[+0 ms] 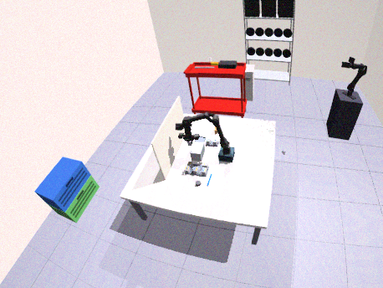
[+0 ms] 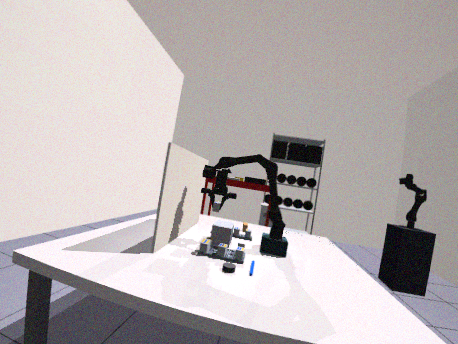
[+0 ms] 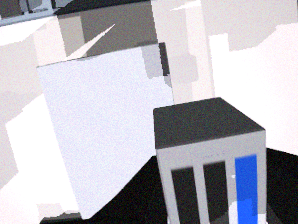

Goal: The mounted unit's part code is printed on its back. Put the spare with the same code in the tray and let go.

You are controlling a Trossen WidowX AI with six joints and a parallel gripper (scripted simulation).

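Now: gripper tip 1 cm short of the grey-blue tray, 22 cm to the left of it and 17 cm above it. The rest, counted from my gripper tip: grey mounted unit: 5 cm behind, 2 cm to the right, 12 cm below; white panel: 18 cm ahead, 1 cm to the right, 5 cm above; black puck: 17 cm behind, 31 cm to the left, 16 cm below.
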